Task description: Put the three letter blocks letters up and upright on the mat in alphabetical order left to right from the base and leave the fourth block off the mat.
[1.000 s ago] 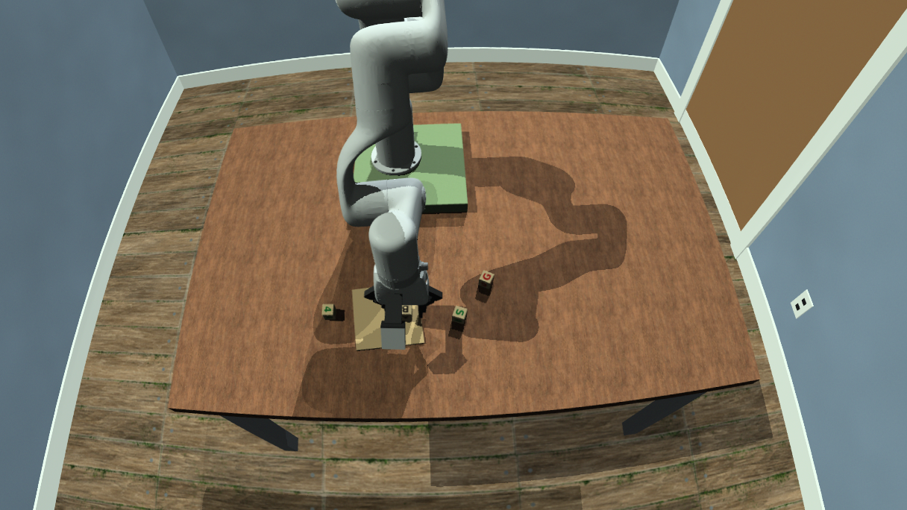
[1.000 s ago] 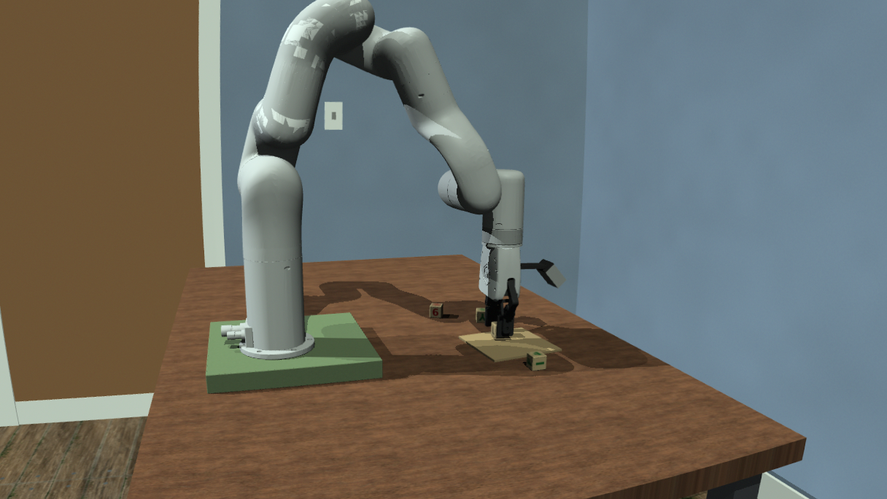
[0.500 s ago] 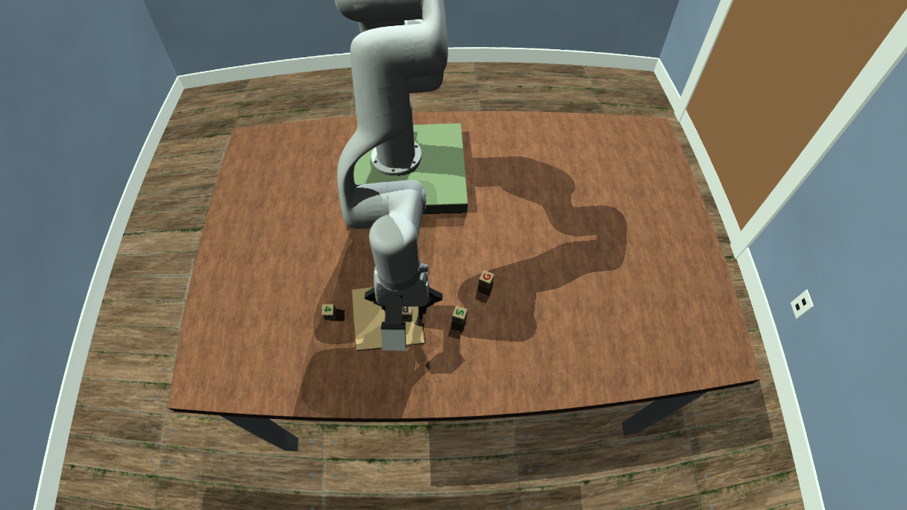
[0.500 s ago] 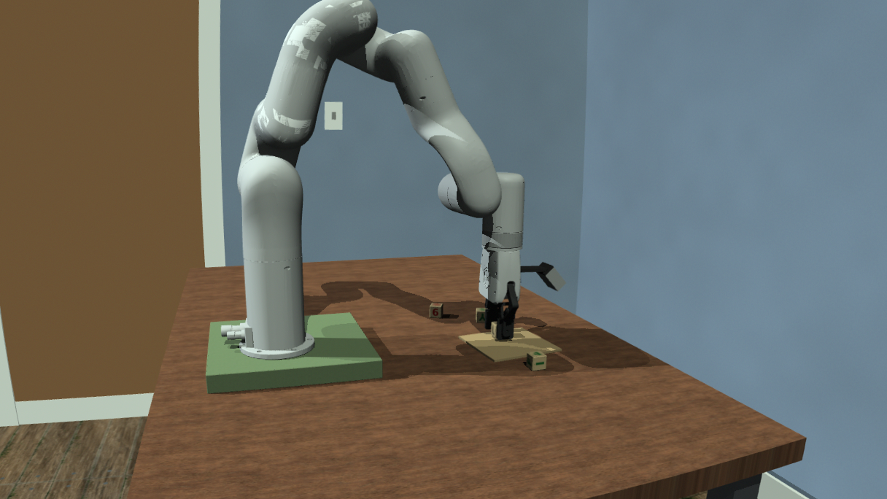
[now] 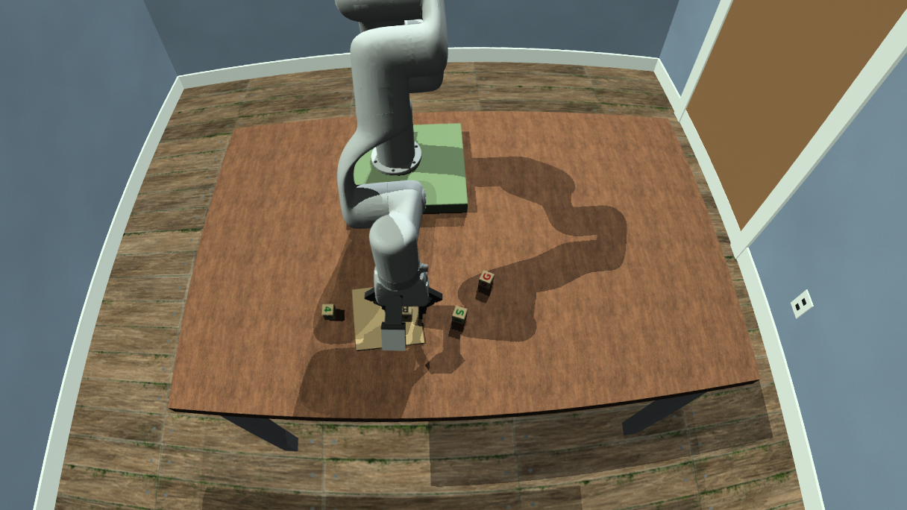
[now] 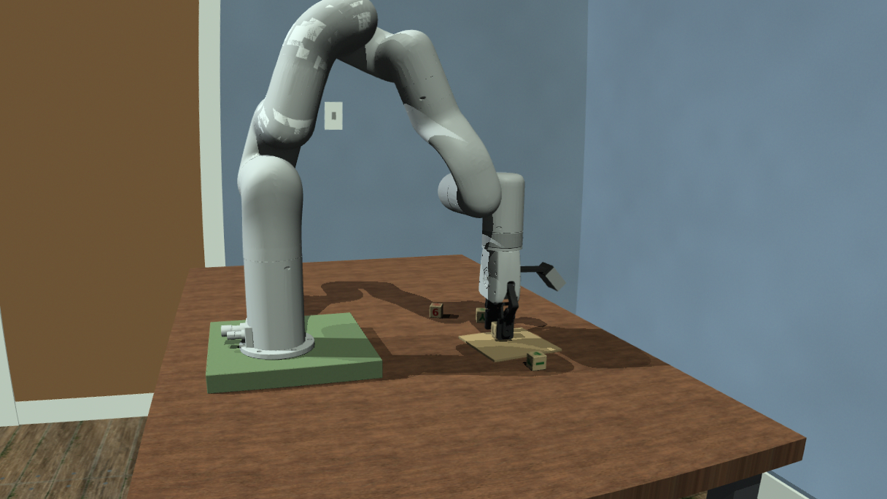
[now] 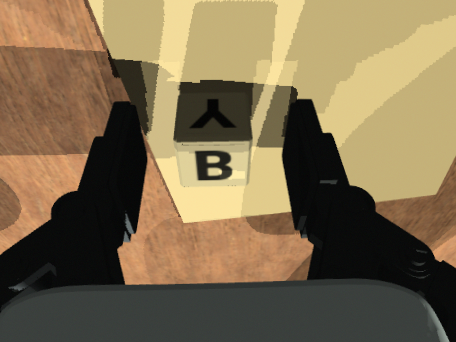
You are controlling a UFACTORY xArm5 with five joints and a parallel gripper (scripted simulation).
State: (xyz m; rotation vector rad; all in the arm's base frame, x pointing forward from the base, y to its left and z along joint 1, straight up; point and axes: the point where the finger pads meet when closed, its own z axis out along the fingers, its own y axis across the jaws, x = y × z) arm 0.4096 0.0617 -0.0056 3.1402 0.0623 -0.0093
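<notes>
The tan mat is 40 mm to the right of my hand, 20 mm below it and 10 mm ahead of it. Round my hand: cream block: 160 mm to the right, 10 mm below, 10 mm ahead.
</notes>
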